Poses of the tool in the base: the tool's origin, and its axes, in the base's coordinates. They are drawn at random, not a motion.
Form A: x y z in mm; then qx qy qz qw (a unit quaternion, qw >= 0).
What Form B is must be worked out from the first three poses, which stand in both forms.
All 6 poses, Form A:
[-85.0 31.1 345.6 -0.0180 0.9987 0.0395 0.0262]
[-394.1 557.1 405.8 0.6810 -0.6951 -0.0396 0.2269]
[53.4 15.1 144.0 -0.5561 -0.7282 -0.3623 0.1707]
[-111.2 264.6 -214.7 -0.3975 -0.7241 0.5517 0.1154]
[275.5 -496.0 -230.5 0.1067 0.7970 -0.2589 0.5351]
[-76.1 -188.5 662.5 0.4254 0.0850 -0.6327 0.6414]
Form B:
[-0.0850 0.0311 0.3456 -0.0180 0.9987 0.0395 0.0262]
[-0.3941 0.5571 0.4058 0.6810 -0.6951 -0.0396 0.2269]
[0.0534 0.0151 0.1440 -0.5561 -0.7282 -0.3623 0.1707]
[-0.1112 0.2646 -0.2147 -0.3975 -0.7241 0.5517 0.1154]
[0.2755 -0.4960 -0.2305 0.1067 0.7970 -0.2589 0.5351]
[-0.0761 -0.1885 0.6625 0.4254 0.0850 -0.6327 0.6414]

